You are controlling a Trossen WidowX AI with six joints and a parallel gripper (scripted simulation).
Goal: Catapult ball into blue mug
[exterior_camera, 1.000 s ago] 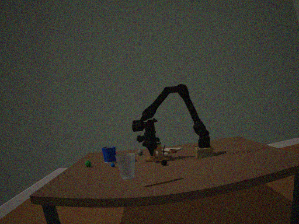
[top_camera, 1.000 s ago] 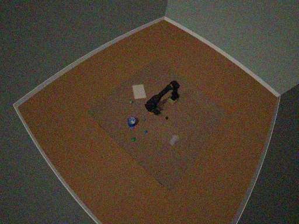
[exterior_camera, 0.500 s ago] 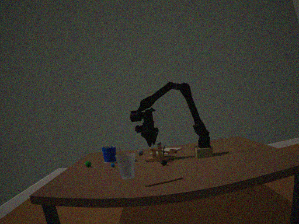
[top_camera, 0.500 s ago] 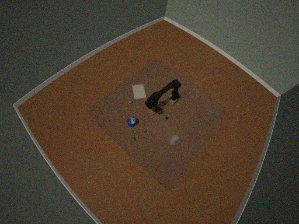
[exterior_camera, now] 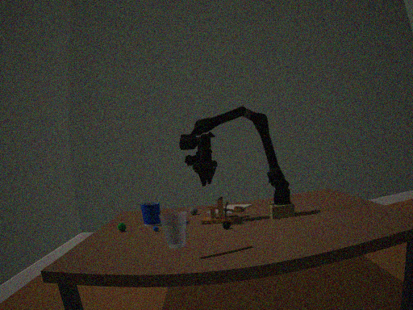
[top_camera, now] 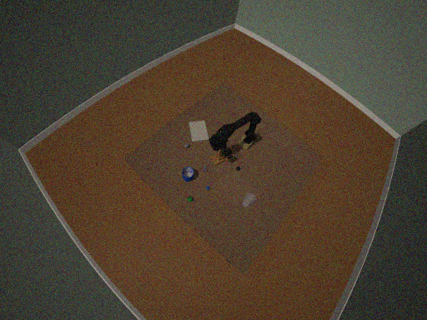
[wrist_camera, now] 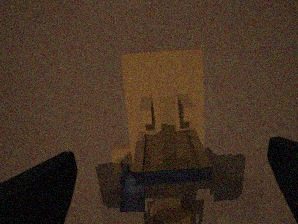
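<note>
Now: the dark ball 50 mm behind my gripper tip, 190 mm to the left of it and 150 mm below it. Round my gripper tip: small blue ball 240 mm ahead, 100 mm to the left, 160 mm below; blue mug 270 mm ahead, 80 mm to the right, 140 mm below; wooden catapult 70 mm behind, 40 mm to the left, 120 mm below.
</note>
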